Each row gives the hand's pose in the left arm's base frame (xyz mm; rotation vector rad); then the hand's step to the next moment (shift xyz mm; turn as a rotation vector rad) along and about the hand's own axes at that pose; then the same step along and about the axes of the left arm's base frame.
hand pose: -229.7 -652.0 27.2 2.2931 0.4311 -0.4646
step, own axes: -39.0 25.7 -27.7 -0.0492 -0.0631 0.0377
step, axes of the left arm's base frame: -17.5 -3.5 51.3 -0.0782 0.0065 -0.0408
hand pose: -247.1 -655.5 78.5 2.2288 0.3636 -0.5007
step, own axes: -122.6 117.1 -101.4 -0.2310 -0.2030 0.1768
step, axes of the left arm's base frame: -35.8 -8.1 194.1 -0.3285 -0.0286 -0.1307
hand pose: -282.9 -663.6 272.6 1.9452 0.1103 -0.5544
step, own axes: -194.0 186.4 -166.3 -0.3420 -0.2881 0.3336
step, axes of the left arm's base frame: -57.6 99.0 294.8 -0.5061 -0.1112 -0.2068
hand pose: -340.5 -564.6 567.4 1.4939 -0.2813 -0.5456
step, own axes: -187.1 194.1 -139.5 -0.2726 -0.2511 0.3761
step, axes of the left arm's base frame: -56.2 212.5 209.3 -0.4621 -0.1834 -0.1778
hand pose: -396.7 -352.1 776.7 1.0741 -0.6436 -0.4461
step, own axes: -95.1 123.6 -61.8 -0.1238 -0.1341 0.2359
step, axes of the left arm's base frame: -24.7 151.8 67.1 -0.2545 -0.1347 -0.0778
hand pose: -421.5 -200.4 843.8 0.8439 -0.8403 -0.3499
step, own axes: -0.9 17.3 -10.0 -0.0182 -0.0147 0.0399
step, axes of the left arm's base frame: 6.4 16.6 9.1 -0.0417 -0.0193 -0.0056
